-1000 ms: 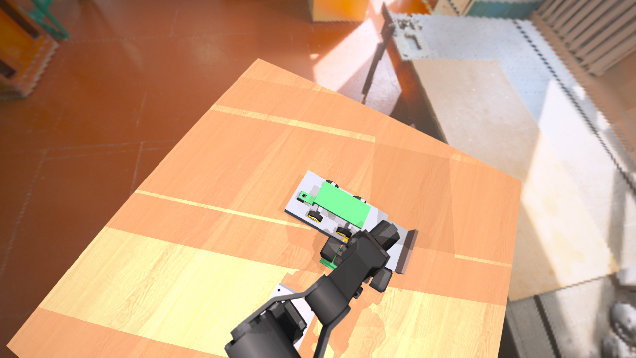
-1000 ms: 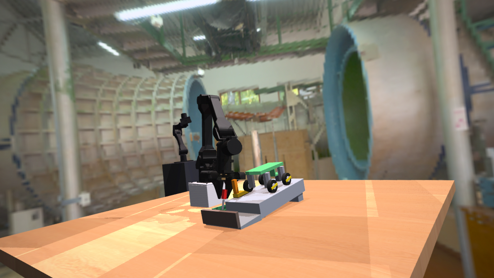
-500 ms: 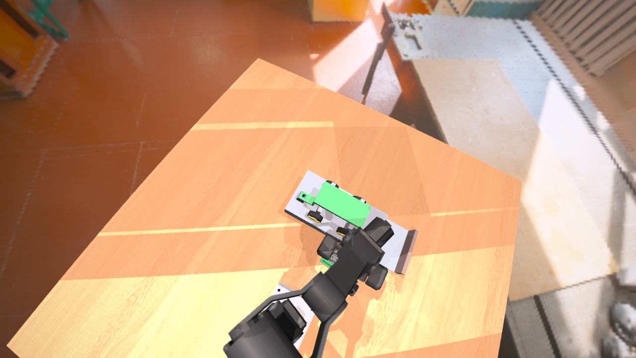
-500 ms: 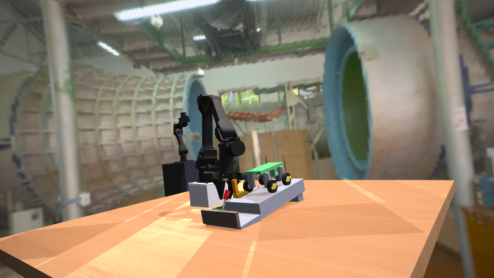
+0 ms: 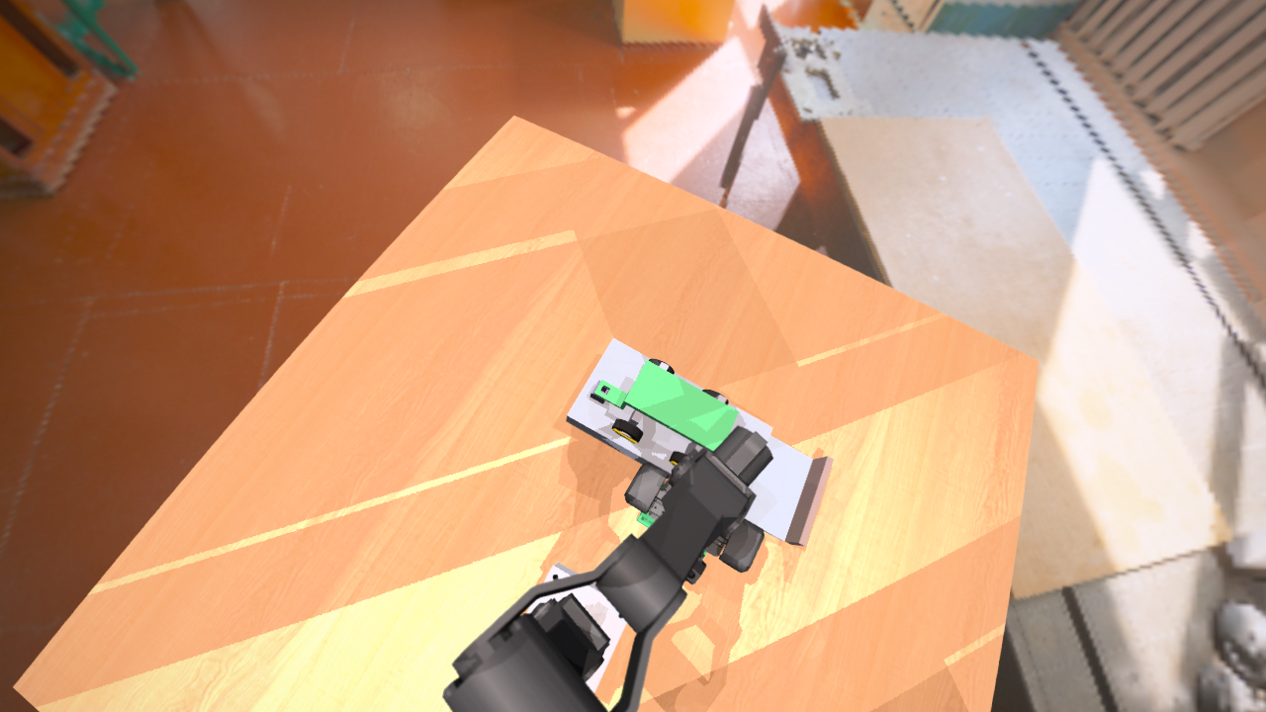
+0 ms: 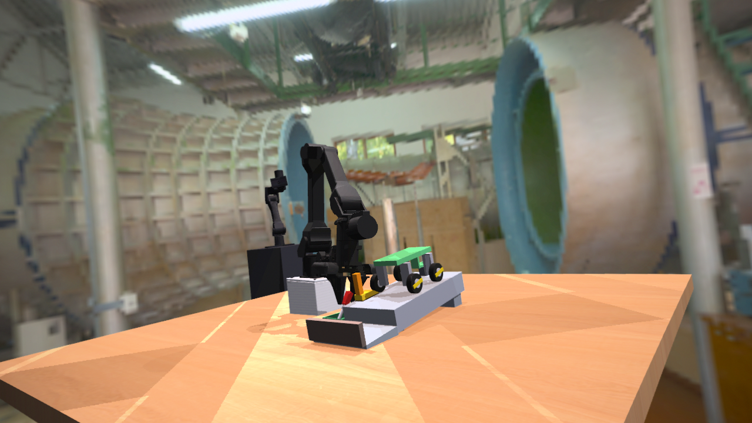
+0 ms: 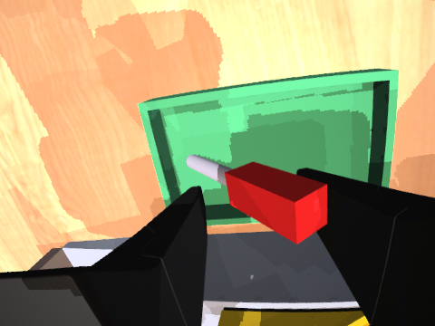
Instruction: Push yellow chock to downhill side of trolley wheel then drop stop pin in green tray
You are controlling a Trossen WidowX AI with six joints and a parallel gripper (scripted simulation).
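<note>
Now: the stop pin right at my gripper tip. Also, from my gripper tip: yellow chock (6 cm ahead, 4 cm above, 1 cm to the right); green tray (5 cm below, 1 cm to the left); grey ramp (14 cm ahead, 7 cm to the left).
</note>
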